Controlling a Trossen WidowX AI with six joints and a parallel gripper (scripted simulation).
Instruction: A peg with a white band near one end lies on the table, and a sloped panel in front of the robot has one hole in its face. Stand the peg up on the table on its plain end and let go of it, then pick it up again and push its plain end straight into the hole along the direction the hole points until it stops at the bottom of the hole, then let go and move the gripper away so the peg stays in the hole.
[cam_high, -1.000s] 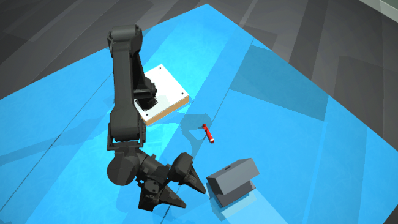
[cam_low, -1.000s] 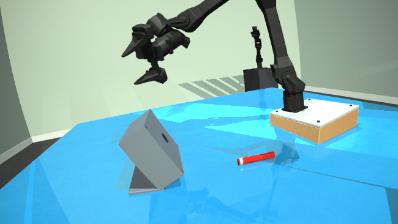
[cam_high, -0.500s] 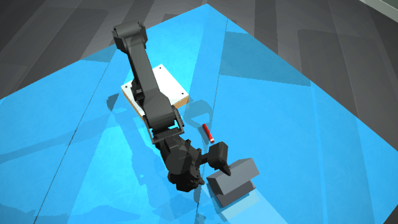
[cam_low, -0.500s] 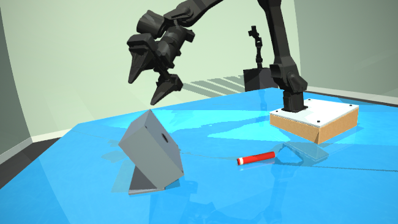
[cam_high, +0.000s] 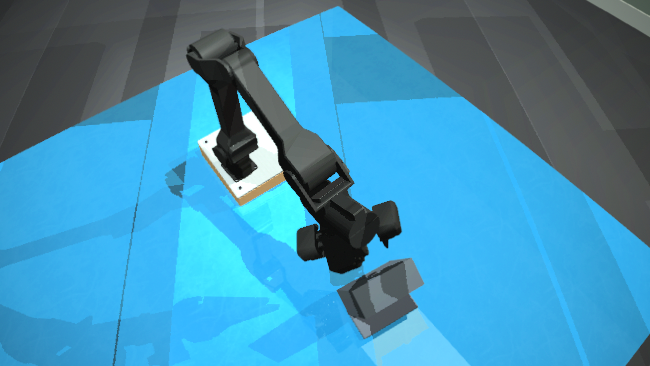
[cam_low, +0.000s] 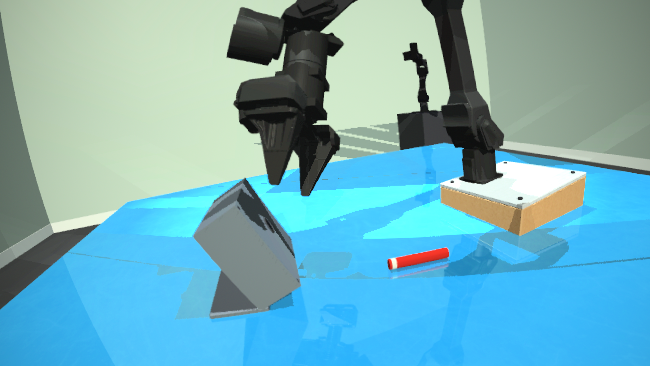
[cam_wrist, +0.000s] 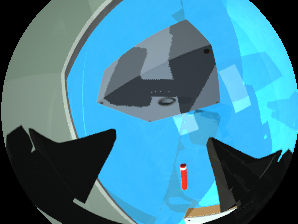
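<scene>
Right now my gripper tip is 120 mm past the red peg, 100 mm above it and 60 mm to the right of it. Also, from my gripper tip: grey sloped panel (60 mm ahead, 50 mm below, 10 mm to the right).
</scene>
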